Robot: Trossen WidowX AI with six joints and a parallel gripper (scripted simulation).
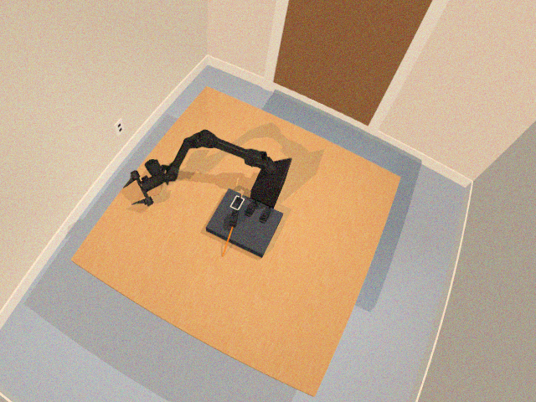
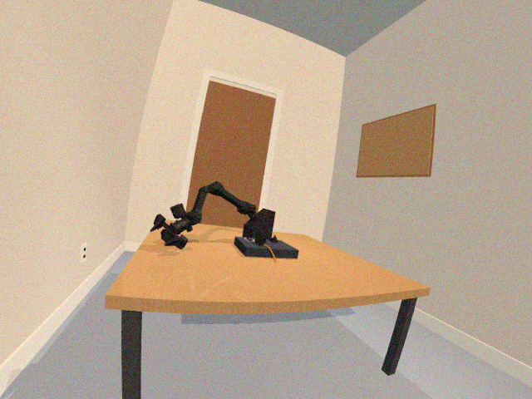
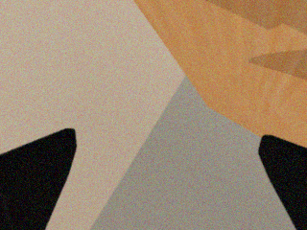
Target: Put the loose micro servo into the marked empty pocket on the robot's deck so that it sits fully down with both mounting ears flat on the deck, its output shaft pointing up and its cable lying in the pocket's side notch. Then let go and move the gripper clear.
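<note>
My gripper tip is now 57 cm to the right of the deck, 13 cm past it and 4 cm above it.
</note>
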